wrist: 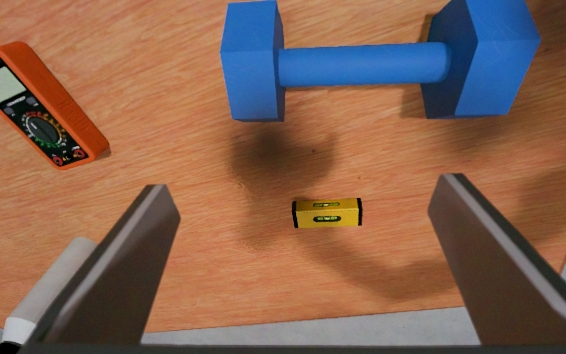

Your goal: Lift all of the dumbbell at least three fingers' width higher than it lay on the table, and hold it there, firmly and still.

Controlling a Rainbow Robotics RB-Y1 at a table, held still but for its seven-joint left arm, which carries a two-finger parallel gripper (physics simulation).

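A blue dumbbell [362,65] with two block-shaped heads lies on the wooden table [165,90] in the upper right of the wrist view. Its handle runs left to right, and the top of its right head is cut off by the view's edge. My gripper [306,197] is open, with its two grey fingers wide apart in the lower half of the view. The dumbbell is beyond the fingertips, not between them.
A small yellow spirit level [327,213] lies on the table, seen between the fingers. An orange multimeter [65,105] lies at the upper left. A white cylindrical object [52,280] shows at the lower left, partly behind the left finger. The table's edge runs along the bottom.
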